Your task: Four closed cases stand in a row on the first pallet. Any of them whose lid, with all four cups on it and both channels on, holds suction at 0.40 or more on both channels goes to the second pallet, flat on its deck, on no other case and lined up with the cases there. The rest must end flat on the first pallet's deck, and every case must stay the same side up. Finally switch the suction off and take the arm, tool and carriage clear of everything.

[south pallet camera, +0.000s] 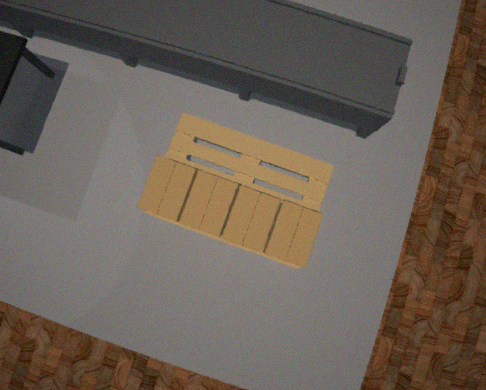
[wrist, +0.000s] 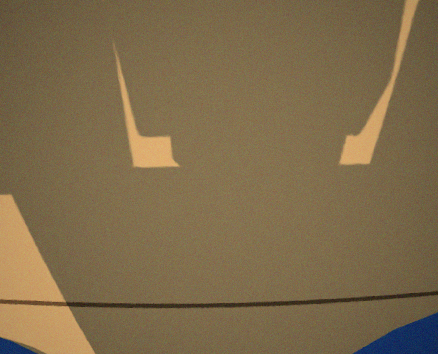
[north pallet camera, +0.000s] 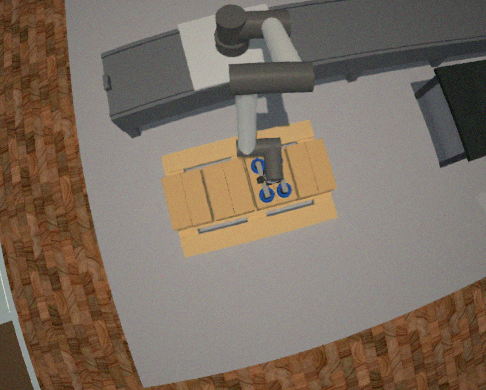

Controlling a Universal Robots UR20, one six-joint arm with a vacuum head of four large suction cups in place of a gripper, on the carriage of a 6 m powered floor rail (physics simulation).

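Frame: origin at the arm's base, x ahead, y left, z up, level; metres.
Seen in the pictures: hand at its tool point: [wrist: 204, 244]; arm's base at its link origin: [north pallet camera: 232, 43].
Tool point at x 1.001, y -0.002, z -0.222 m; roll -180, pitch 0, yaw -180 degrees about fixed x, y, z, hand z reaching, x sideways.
Note:
Pixels of each thing's top centre, then the offset from my tool point to it. "spot": a spot on its surface instead. Level surfaces: height alone.
- second case at its top centre: [north pallet camera: 228, 188] dx -0.014, dy -0.301, dz +0.011 m
- third case at its top centre: [wrist: 234, 308] [north pallet camera: 270, 177] dx -0.009, dy +0.002, dz +0.023 m
- shaded lid at a spot on its surface: [wrist: 225, 225] spot: dx -0.006, dy -0.029, dz +0.022 m
- dark table at its surface level: dz +0.183 m
On the first pallet [north pallet camera: 220, 241], in the north pallet view, closed cases stand flat in a row: an end case [north pallet camera: 175, 200] on the left, a second case [north pallet camera: 220, 190], a third case [north pallet camera: 276, 197] and an end case [north pallet camera: 322, 165] on the right. My vacuum head [north pallet camera: 271, 178] is over the third case, low at its lid; three blue cups show and the wrist hides the fourth. The wrist view shows a shaded lid [wrist: 225, 225] very close, with parts of two blue cups [wrist: 412, 337] at the bottom corners. Cup contact and suction cannot be told.
The second pallet [south pallet camera: 255, 145] carries a tight row of cases [south pallet camera: 250, 212] on its side away from the rail; its rail-side boards are bare. The grey rail [north pallet camera: 145, 72] [south pallet camera: 200, 45] runs behind both pallets, with the white carriage [north pallet camera: 210, 65] on it. A dark table [north pallet camera: 467, 100] [south pallet camera: 7, 55] stands between them.

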